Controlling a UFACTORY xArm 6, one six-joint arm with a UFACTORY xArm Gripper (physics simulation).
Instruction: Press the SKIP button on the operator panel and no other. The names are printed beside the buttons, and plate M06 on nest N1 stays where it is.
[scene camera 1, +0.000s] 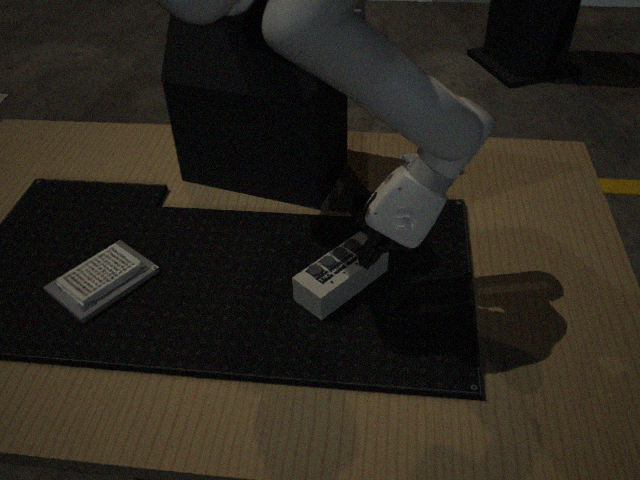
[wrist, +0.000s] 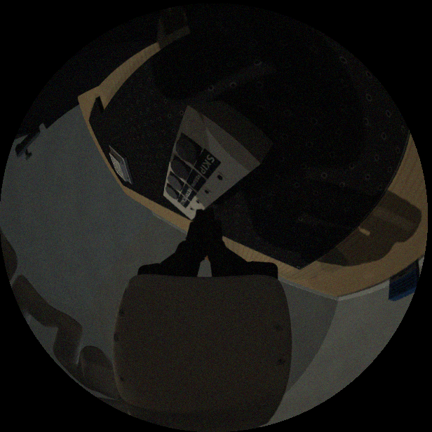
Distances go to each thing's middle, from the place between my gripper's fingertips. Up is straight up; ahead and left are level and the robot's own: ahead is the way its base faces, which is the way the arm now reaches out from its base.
The operator panel (scene camera 1: 322, 295) is 50 mm below my hand, 30 mm behind it and 20 mm to the right of it. Round my hand: nest N1 (scene camera 1: 61, 297): 420 mm to the right, 190 mm behind, 70 mm below; plate M06 (scene camera 1: 94, 278): 420 mm to the right, 190 mm behind, 50 mm below.
